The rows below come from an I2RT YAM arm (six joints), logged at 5 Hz.
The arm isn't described. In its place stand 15 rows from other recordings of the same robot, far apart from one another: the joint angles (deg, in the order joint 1, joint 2, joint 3, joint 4, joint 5, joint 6), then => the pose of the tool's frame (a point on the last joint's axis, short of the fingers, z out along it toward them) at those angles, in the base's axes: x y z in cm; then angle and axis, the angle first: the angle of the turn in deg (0 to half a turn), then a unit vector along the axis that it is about.
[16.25, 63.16, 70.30, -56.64, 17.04, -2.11] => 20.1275 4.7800 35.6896 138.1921 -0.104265 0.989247 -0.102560
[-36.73, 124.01, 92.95, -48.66, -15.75, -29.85] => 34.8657 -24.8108 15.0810 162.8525 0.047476 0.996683 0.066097
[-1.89, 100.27, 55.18, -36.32, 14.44, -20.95] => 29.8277 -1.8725 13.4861 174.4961 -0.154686 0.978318 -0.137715
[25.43, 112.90, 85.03, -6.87, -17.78, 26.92] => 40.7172 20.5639 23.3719 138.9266 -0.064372 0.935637 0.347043
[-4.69, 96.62, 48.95, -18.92, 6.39, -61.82] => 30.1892 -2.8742 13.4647 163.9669 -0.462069 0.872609 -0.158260
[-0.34, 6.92, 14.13, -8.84, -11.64, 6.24] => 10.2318 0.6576 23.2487 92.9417 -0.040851 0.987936 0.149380
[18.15, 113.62, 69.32, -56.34, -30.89, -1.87] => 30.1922 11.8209 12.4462 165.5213 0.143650 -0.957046 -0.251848
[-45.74, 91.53, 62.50, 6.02, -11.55, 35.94] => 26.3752 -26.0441 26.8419 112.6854 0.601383 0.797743 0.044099
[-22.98, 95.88, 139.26, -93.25, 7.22, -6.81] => 23.2429 -10.3424 50.4412 143.1942 0.161490 0.974943 -0.152995
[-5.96, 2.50, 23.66, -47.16, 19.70, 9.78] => 5.8138 -1.8135 22.2278 116.4408 0.240221 0.959044 -0.150095
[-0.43, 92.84, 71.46, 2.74, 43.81, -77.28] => 37.7357 -2.7477 31.1870 153.2528 -0.306216 0.745880 -0.591518
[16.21, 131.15, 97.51, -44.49, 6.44, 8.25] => 43.6516 12.2744 11.9483 167.0547 -0.063538 0.997436 -0.032942
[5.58, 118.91, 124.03, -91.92, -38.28, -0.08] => 38.7983 6.0065 32.4439 178.7827 -0.055772 0.942801 0.328656
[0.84, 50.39, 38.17, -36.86, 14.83, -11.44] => 17.4959 -0.6547 24.1750 140.9790 -0.057841 0.985143 -0.161700
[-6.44, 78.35, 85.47, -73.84, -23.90, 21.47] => 24.4548 -1.3088 36.4095 160.5208 0.193324 0.953749 0.230191
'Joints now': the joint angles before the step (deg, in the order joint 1, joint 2, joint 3, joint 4, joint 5, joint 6). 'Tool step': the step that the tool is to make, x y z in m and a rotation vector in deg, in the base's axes. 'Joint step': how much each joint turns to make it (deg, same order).
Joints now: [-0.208, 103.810, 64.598, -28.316, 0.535, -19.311]
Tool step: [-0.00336, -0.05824, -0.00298, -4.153, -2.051, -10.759]
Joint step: [-9.027, 0.000, -1.245, 3.629, 4.328, 0.000]
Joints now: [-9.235, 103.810, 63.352, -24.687, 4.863, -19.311]
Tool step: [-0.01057, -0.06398, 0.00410, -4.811, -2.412, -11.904]
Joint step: [-9.923, -0.001, 0.197, 3.321, 4.524, -0.044]
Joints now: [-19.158, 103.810, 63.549, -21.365, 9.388, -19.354]
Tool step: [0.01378, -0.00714, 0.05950, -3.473, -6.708, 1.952]
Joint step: [-0.371, -3.432, 8.285, -3.826, -0.350, -2.558]
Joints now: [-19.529, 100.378, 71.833, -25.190, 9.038, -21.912]
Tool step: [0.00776, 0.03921, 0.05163, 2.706, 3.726, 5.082]
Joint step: [6.032, -1.159, 11.649, -17.398, -0.744, 1.661]
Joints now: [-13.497, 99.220, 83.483, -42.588, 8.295, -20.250]
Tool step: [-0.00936, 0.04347, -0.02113, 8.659, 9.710, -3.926]
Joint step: [6.316, 1.070, -1.159, -10.514, -1.771, 12.217]
